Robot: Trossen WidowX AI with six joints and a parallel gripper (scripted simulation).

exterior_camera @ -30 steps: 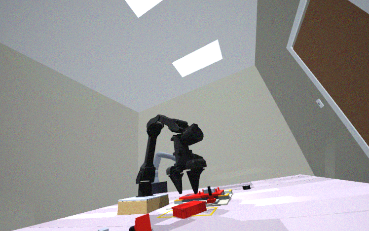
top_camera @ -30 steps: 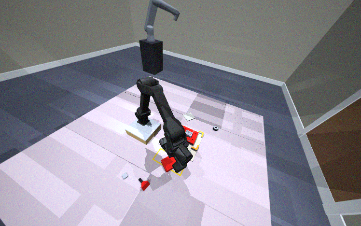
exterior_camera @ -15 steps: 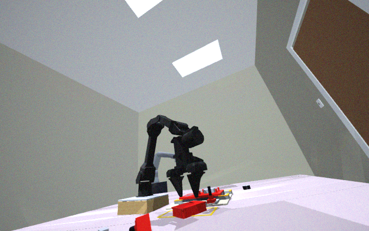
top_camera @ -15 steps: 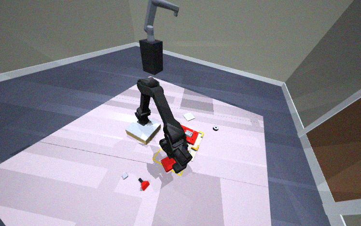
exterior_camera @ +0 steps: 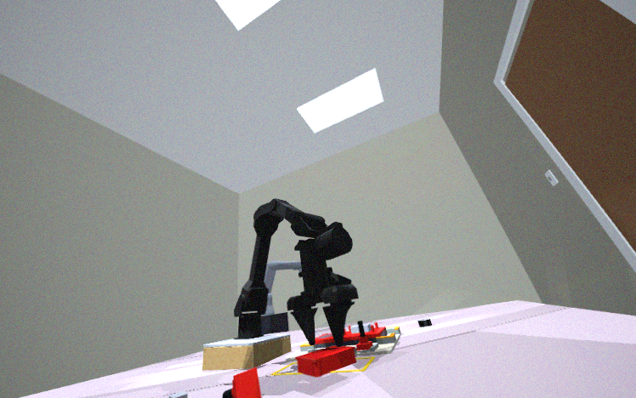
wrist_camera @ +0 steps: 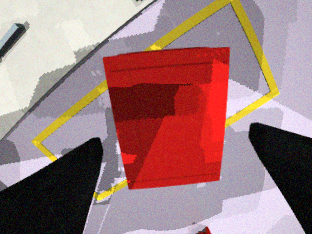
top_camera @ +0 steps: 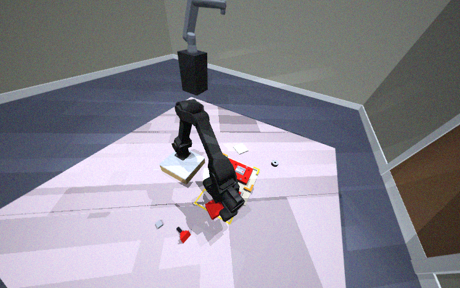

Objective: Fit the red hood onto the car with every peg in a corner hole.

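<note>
Right now my gripper tip is 2 cm above the red hood. From my gripper tip the other things lie so: small grey cube: 18 cm to the right, 17 cm behind, 3 cm below; cream jig: 20 cm to the left, 2 cm below, 2 cm behind; white card: 40 cm to the left, 8 cm behind, 3 cm below.
</note>
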